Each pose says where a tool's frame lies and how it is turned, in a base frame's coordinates. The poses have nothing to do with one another.
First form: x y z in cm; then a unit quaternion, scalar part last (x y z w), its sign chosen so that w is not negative.
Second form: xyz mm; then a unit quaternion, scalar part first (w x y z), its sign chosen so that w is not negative. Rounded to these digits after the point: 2 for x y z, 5 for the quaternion.
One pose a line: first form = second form
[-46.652, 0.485, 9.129, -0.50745, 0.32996, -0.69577, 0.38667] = [-466.52, 4.85, 91.29, 0.38667, -0.50745, 0.32996, -0.69577]
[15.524, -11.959, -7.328, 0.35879, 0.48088, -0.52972, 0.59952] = [155.24, -119.59, -73.28, 0.59952, 0.35879, 0.48088, -0.52972]
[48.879, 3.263, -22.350, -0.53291, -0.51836, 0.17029, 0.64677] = [488.79, 32.63, -223.50, 0.64677, -0.53291, -0.51836, 0.17029]
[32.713, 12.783, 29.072, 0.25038, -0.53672, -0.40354, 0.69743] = [327.13, 127.83, 290.72, 0.69743, 0.25038, -0.53672, -0.40354]
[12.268, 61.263, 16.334, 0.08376, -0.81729, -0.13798, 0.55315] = [122.68, 612.63, 163.34, 0.55315, 0.08376, -0.81729, -0.13798]
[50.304, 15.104, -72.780, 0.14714, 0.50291, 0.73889, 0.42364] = [503.04, 151.04, -727.80, 0.42364, 0.14714, 0.50291, 0.73889]
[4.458, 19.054, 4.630, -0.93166, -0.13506, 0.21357, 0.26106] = [44.58, 190.54, 46.30, 0.26106, -0.93166, -0.13506, 0.21357]
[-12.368, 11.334, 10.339, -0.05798, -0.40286, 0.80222, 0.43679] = [-123.68, 113.34, 103.39, 0.43679, -0.05798, -0.40286, 0.80222]
